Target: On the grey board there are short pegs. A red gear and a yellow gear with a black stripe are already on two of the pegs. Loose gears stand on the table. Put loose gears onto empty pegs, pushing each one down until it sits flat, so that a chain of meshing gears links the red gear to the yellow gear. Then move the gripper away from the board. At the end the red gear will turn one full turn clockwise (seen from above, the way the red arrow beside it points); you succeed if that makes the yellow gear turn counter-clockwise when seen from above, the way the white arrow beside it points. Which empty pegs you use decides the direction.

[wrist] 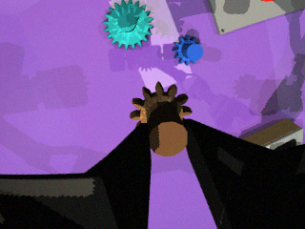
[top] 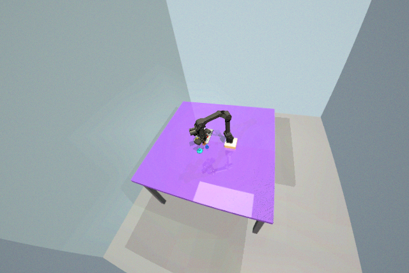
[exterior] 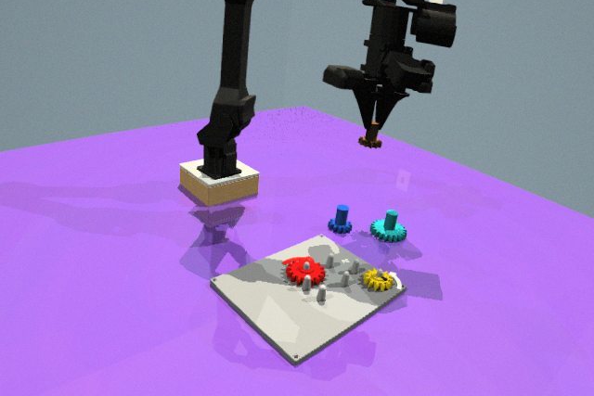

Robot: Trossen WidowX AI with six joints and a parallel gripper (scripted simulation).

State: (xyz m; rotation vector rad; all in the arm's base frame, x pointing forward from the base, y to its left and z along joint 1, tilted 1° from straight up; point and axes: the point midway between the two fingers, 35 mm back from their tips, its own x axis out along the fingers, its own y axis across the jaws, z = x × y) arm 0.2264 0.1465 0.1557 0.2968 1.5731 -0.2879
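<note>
The red gear lies 70 mm ahead of my gripper tip, 210 mm to the right of it and 150 mm below it. The rest, counted from my gripper tip: blue gear 10 mm ahead, 60 mm to the right, 150 mm below; then brown gear 10 mm below; then teal gear 70 mm ahead, 150 mm below.
</note>
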